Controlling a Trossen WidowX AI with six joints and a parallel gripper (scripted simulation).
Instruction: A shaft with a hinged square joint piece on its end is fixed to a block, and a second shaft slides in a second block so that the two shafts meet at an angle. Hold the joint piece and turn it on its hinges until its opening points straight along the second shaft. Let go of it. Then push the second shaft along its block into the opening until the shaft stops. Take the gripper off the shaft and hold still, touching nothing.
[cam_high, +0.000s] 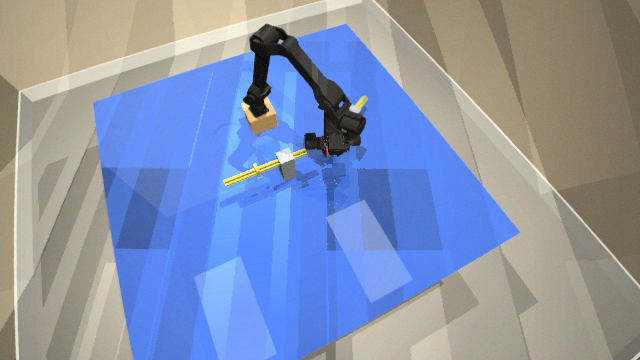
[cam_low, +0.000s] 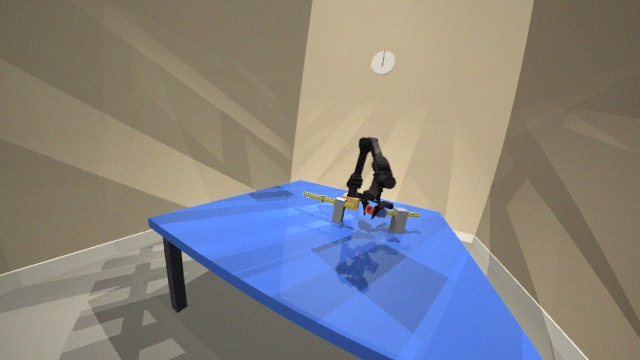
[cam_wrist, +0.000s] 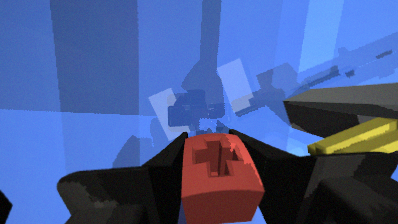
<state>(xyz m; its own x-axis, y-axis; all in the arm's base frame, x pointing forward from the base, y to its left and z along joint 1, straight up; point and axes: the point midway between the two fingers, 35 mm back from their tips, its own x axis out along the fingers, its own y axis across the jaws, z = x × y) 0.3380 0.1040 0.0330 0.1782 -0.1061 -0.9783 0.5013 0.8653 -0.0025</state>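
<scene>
Right now the red square joint piece is 3 cm above my gripper tip, 2 cm behind it and 1 cm to the left of it.
</scene>
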